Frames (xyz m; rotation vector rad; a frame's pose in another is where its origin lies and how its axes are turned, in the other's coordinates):
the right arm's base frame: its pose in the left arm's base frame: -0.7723 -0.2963 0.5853 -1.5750 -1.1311 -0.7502
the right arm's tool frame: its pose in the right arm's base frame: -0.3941 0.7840 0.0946 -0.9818 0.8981 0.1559
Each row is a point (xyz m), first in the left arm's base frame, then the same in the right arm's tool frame.
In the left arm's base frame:
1: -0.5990 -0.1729 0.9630
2: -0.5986 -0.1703 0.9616
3: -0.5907 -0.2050 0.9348
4: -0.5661 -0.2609 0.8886
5: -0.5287 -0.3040 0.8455
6: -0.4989 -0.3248 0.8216
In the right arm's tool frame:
1: 0.8076 -0.7844 -0.1330
2: 0.8052 -0.7856 -0.1319
3: 0.7987 -0.7427 -0.1417
4: 0.7861 -0.6673 -0.1471
5: 0.7705 -0.5985 -0.1356
6: 0.7608 -0.5592 -0.1197

